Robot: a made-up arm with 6 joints. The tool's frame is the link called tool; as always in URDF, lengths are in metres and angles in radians. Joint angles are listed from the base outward.
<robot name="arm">
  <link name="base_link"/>
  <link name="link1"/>
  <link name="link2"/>
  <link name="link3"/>
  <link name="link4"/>
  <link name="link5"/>
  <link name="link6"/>
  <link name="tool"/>
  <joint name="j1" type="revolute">
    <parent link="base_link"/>
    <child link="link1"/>
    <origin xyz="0 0 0.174" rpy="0 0 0"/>
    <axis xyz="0 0 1"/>
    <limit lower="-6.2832" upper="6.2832"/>
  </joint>
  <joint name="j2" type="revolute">
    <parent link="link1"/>
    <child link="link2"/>
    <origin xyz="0 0 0" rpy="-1.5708 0 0"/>
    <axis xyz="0 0 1"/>
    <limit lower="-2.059" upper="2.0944"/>
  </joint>
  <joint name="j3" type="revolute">
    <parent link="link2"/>
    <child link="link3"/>
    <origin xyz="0.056 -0.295 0" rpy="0 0 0"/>
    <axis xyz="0 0 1"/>
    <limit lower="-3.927" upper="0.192"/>
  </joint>
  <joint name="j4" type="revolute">
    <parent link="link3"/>
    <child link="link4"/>
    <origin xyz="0.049 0.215 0" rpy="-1.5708 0 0"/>
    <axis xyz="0 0 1"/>
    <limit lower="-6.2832" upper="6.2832"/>
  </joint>
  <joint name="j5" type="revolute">
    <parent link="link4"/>
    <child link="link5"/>
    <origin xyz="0 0 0" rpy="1.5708 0 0"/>
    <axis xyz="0 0 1"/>
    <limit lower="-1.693" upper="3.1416"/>
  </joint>
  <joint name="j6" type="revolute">
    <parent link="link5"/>
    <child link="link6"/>
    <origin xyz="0.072 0.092 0" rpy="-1.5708 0 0"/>
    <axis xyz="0 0 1"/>
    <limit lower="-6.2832" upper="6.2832"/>
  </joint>
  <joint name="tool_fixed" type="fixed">
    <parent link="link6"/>
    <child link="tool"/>
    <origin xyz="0 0 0" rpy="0 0 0"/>
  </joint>
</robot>
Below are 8 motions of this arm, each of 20 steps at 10 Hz.
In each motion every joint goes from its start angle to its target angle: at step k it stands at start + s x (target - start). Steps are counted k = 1, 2, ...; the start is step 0. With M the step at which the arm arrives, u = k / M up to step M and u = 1 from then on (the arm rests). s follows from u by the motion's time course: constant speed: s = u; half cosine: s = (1 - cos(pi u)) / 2; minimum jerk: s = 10 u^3 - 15 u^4 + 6 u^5.
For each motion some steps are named. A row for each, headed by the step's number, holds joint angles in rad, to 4 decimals.
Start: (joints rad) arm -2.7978 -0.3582 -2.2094 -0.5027 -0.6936 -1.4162
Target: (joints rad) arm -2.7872 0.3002 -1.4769 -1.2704 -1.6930 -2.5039
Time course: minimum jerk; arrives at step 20
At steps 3, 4, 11, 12, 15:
3: -2.7975 -0.3407 -2.1899 -0.5231 -0.7202 -1.4451
4: -2.7972 -0.3201 -2.1670 -0.5472 -0.7515 -1.4792
11: -2.7915 0.0323 -1.7749 -0.9580 -1.2864 -2.0613
12: -2.7906 0.0912 -1.7094 -1.0267 -1.3758 -2.1586
15: -2.7883 0.2320 -1.5527 -1.1909 -1.5895 -2.3913

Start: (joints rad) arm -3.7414 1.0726 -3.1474 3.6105 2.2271 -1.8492
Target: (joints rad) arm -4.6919 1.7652 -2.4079 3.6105 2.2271 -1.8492
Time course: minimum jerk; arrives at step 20
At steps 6, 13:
6: -3.8964 1.1855 -3.0268 3.6105 2.2271 -1.8492
13: -4.4684 1.6023 -2.5818 3.6105 2.2271 -1.8492

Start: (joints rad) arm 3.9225 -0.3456 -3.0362 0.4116 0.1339 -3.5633
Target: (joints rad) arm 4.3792 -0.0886 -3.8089 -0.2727 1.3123 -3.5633
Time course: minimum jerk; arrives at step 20
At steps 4, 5, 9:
4: 3.9490 -0.3307 -3.0810 0.3720 0.2022 -3.5633
5: 3.9698 -0.3190 -3.1162 0.3408 0.2559 -3.5633
9: 4.1083 -0.2410 -3.3506 0.1332 0.6134 -3.5633

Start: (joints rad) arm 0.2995 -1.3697 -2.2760 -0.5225 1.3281 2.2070
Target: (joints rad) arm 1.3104 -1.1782 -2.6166 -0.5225 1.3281 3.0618
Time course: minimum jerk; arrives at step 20
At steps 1, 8, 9, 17, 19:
1: 0.3007 -1.3695 -2.2764 -0.5225 1.3281 2.2080
8: 0.6204 -1.3089 -2.3841 -0.5225 1.3281 2.4783
9: 0.7108 -1.2918 -2.4146 -0.5225 1.3281 2.5548
17: 1.2835 -1.1833 -2.6075 -0.5225 1.3281 3.0391
19: 1.3092 -1.1784 -2.6162 -0.5225 1.3281 3.0608

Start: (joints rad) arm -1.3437 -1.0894 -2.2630 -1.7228 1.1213 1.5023
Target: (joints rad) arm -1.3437 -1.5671 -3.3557 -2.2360 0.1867 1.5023
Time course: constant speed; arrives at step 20
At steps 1, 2, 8, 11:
1: -1.3437 -1.1133 -2.3176 -1.7485 1.0746 1.5023
2: -1.3437 -1.1372 -2.3723 -1.7741 1.0278 1.5023
8: -1.3437 -1.2805 -2.7001 -1.9281 0.7475 1.5023
11: -1.3437 -1.3521 -2.8640 -2.0051 0.6073 1.5023

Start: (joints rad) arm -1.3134 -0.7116 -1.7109 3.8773 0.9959 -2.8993
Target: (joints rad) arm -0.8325 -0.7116 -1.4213 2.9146 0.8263 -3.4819
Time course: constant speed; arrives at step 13
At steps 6, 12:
6: -1.0914 -0.7116 -1.5772 3.4330 0.9176 -3.1682
12: -0.8695 -0.7116 -1.4436 2.9887 0.8393 -3.4371

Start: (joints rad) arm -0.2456 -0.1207 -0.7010 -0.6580 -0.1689 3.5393
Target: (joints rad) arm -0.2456 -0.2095 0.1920 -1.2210 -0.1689 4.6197
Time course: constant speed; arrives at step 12
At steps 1, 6, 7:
1: -0.2456 -0.1281 -0.6266 -0.7049 -0.1689 3.6293
6: -0.2456 -0.1651 -0.2545 -0.9395 -0.1689 4.0795
7: -0.2456 -0.1725 -0.1801 -0.9864 -0.1689 4.1695

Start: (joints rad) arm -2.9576 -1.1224 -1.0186 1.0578 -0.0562 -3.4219
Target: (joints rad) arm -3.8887 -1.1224 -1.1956 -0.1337 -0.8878 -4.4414
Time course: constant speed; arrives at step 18
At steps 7, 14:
7: -3.3197 -1.1224 -1.0874 0.5944 -0.3796 -3.8184
14: -3.6818 -1.1224 -1.1563 0.1311 -0.7030 -4.2148

